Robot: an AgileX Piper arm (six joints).
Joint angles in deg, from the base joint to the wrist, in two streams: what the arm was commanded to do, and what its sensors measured. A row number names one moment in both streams.
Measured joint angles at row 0:
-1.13 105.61 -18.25 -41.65 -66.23 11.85
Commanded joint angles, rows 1 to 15:
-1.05 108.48 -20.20 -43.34 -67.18 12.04
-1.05 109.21 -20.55 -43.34 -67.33 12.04
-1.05 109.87 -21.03 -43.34 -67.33 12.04
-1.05 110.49 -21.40 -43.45 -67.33 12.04
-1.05 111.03 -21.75 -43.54 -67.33 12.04
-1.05 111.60 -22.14 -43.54 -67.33 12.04
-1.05 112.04 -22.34 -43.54 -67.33 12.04
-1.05 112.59 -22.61 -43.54 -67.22 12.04
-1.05 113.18 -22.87 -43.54 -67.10 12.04
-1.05 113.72 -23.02 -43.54 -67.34 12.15
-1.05 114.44 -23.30 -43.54 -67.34 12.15
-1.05 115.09 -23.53 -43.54 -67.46 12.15
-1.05 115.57 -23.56 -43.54 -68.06 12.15
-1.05 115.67 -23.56 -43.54 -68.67 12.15
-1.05 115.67 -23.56 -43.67 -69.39 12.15
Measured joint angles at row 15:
-1.13 113.67 -23.74 -43.04 -71.76 10.51
